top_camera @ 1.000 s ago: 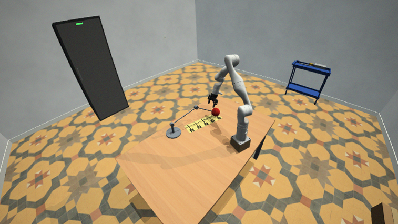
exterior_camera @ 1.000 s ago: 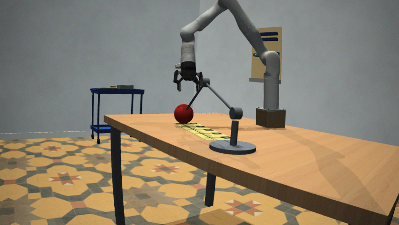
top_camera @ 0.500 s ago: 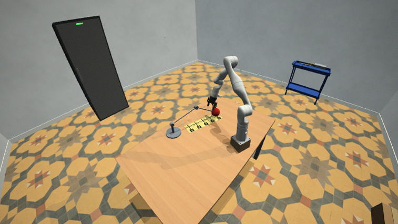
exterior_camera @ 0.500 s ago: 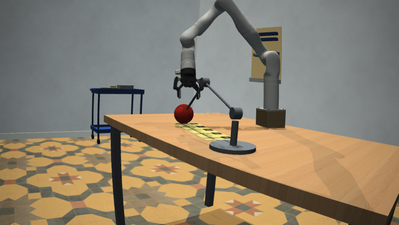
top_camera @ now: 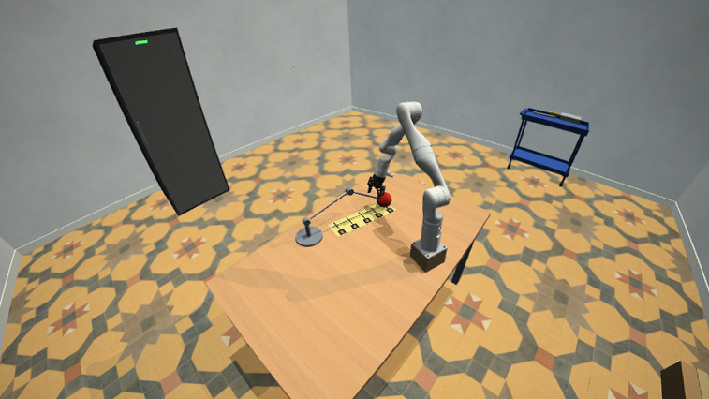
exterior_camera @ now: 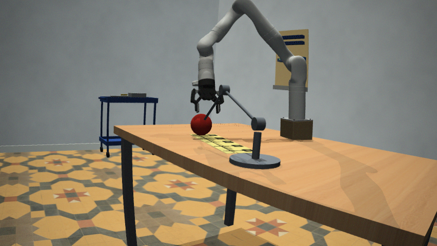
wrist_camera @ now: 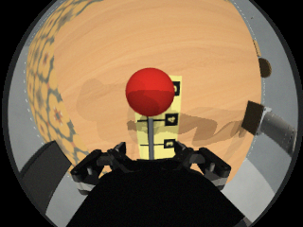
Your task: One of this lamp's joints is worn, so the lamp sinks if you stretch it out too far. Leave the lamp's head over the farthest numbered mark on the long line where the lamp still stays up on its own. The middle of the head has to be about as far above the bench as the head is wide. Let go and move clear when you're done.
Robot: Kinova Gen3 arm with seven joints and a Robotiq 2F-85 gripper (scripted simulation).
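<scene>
Right now my hand is 10 mm short of the yellow numbered strip, 90 mm to the right of it and 120 mm above it. The rest, counted from my hand: round grey base 210 mm ahead, 400 mm to the left, 90 mm below.
</scene>
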